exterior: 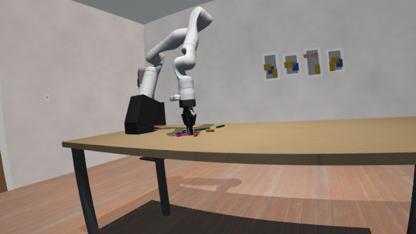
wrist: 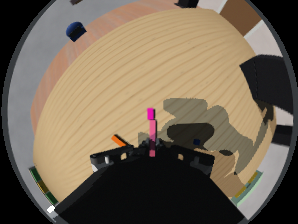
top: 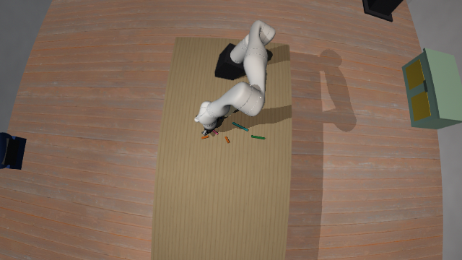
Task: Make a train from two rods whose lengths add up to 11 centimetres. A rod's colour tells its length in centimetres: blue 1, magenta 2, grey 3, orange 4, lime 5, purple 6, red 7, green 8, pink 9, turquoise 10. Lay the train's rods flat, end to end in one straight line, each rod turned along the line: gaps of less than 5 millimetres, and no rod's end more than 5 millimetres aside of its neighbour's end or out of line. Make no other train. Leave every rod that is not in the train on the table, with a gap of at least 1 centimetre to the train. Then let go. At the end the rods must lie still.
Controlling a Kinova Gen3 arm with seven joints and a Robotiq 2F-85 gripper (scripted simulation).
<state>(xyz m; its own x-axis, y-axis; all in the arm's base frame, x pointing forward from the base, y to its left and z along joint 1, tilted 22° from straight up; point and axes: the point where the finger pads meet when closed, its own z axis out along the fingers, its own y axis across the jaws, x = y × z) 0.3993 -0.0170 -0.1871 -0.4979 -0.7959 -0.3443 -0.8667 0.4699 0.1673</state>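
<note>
Now: hand 2 cm above the pink rod. The rest, counted from my hand: magenta rod: 5 cm to the right, 2 cm below, 2 cm behind; turquoise rod: 16 cm to the left, 4 cm behind, 2 cm below; blue rod: 8 cm behind, 4 cm to the left, 2 cm below.
</note>
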